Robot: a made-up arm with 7 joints.
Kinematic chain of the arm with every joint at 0, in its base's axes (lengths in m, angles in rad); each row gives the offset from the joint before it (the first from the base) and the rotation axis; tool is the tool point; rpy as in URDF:
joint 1: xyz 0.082 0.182 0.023 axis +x
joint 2: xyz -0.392 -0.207 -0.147 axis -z
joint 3: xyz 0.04 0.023 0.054 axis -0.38 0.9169 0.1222
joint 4: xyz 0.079 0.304 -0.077 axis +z
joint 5: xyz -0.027 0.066 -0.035 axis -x
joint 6: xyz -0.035 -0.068 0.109 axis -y
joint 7: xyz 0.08 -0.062 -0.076 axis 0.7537 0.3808 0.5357
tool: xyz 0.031 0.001 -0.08 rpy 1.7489 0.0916 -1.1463
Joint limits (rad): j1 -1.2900..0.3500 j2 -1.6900..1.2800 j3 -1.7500..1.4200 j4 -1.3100..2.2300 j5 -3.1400..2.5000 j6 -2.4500..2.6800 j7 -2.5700..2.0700
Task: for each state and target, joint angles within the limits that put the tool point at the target. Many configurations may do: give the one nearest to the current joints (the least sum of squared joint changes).
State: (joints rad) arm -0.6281 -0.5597 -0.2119 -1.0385 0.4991 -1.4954 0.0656
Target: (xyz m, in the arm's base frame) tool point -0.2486 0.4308 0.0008
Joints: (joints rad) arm -0.0027 0.0574 -0.7516 -1.1567 0.8896 -1.2092 0.0228
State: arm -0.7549 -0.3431 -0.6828 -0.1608 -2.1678 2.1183 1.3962
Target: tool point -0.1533 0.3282 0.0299
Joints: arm -0.4405 -0.3716 -1.4186 -0.0321 -2.0831 1.8887 1.3930
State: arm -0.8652 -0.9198 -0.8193 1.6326 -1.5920 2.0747 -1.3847
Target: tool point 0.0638 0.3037 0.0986
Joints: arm -0.6449 -0.0955 -1.1489 1.5209 -1.3772 2.2238 -1.3101
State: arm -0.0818 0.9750 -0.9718 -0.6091 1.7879 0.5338 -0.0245
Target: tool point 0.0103 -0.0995 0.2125
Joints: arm 0.0487 1.1685 -0.9230 -0.6994 1.7810 0.5540 -0.0135
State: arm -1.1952 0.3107 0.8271 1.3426 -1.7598 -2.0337 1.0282
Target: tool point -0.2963 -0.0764 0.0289
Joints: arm -1.1800 0.5545 0.6564 0.9842 -1.2713 -1.9515 1.1820
